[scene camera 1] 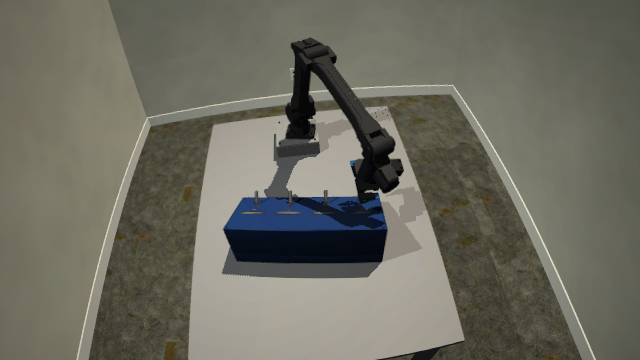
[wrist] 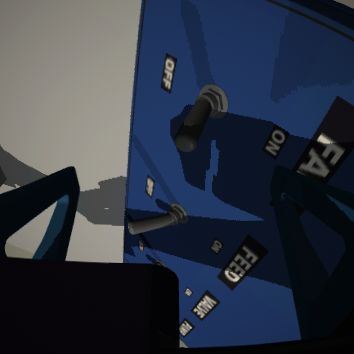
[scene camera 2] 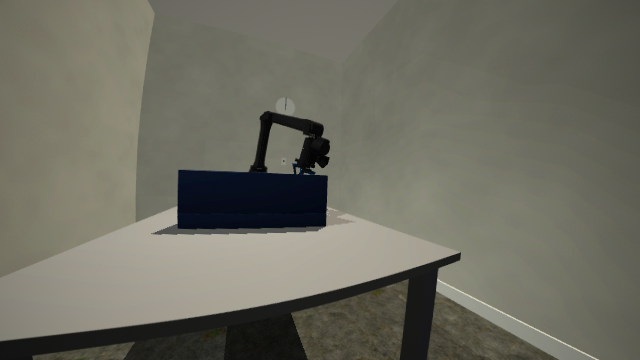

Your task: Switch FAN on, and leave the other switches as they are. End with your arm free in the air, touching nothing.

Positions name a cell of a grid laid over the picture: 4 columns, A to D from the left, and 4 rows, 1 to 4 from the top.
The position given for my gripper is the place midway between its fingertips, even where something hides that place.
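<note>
There's my gripper (scene camera 1: C3) for a start. The wrist view shows the gripper (wrist: B2) as well, and in there I can see a fan switch (wrist: C2) too.
</note>
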